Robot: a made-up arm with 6 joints. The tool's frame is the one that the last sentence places.
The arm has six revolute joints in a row. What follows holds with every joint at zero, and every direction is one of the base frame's.
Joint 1 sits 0.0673 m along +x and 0.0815 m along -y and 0.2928 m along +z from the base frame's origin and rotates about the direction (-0.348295, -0.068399, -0.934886).
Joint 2 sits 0.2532 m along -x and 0.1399 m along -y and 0.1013 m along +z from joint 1 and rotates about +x.
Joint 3 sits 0.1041 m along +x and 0.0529 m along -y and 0.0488 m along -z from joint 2 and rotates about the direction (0.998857, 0.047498, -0.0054).
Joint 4 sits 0.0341 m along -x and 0.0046 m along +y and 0.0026 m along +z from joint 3 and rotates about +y.
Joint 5 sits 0.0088 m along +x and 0.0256 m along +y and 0.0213 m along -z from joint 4 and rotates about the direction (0.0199, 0.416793, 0.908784).
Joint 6 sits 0.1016 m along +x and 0.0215 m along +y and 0.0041 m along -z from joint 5 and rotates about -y.
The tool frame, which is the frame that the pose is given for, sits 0.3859 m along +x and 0.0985 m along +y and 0.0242 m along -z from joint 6; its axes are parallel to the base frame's.
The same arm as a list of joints. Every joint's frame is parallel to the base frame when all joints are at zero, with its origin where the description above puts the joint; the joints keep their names.
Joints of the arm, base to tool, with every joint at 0 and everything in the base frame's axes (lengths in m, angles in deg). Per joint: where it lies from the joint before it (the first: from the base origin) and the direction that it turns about. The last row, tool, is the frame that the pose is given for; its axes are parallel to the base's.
joint 1: axis -0.348295 -0.068399 -0.934886 xyz 0.0673 -0.0815 0.2928
joint 2: axis 1 0 0 xyz -0.2532 -0.1399 0.1013
joint 3: axis 0.998857 0.047498 -0.0054 xyz 0.1041 -0.0529 -0.0488
joint 4: axis 0 1 0 xyz -0.0341 0.0046 0.0026
joint 5: axis 0.0199 0.416793 0.908784 xyz 0.0088 0.0256 -0.0213
joint 6: axis 0 -1 0 xyz 0.1016 0.0215 -0.0041
tool: xyz 0.3859 0.0985 -0.0242

